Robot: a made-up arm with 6 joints.
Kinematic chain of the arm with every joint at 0, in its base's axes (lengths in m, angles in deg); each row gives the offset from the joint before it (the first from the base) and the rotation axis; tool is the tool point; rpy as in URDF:
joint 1: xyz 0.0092 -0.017 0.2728 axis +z
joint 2: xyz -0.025 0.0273 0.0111 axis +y
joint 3: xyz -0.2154 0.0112 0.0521 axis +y
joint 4: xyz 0.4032 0.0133 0.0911 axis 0.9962 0 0.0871
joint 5: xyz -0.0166 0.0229 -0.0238 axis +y
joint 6: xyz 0.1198 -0.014 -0.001 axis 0.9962 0 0.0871
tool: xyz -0.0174 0.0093 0.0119 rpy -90 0 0
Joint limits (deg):
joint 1: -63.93..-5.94
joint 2: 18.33..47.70
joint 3: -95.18..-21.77
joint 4: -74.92..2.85
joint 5: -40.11..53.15
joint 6: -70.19..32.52
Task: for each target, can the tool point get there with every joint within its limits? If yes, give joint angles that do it. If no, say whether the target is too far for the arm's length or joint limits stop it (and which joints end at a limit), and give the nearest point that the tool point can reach.
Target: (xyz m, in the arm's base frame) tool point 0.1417 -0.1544 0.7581
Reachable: yes | joints -51.75 31.34 -65.82 -54.59 18.54 -4.18
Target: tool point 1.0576 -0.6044 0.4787
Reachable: no: too far | nearest point 0.3348 -0.1995 0.4784 | short by 0.828 m
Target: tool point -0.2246 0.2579 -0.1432
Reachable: no: joint limits stop it (at a limit: joint 1, joint 2, joint 3, joint 4, joint 5, joint 6) | nearest point 0.2757 0.0378 0.2677 | short by 0.684 m
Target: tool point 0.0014 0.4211 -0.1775
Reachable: no: joint limits stop it (at a limit: joint 1, joint 2, joint 3, joint 4, joint 5, joint 6) | nearest point 0.2757 0.0378 0.2677 | short by 0.648 m
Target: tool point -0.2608 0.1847 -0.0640
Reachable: no: joint limits stop it (at a limit: joint 1, joint 2, joint 3, joint 5, joint 6) | nearest point 0.2742 0.0300 0.2660 | short by 0.647 m
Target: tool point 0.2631 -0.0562 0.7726
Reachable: yes | joints -26.27 45.19 -73.00 -67.14 -24.02 -16.39
